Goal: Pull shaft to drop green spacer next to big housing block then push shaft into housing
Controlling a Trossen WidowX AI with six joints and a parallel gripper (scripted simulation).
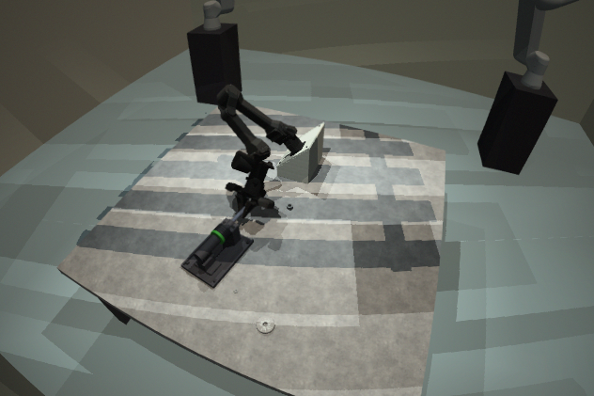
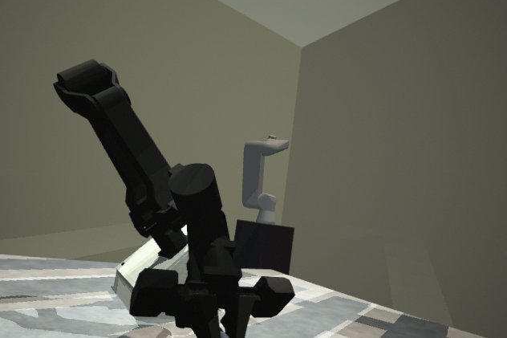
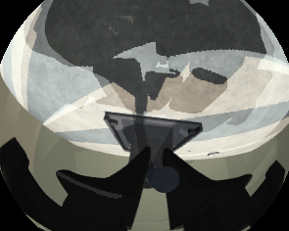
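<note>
Right now my gripper tip is 6 cm short of the blue-grey shaft, 1 cm to the left of it and 2 cm below it. Round my gripper tip: green spacer (13 cm ahead, 3 cm to the right, 2 cm above).
</note>
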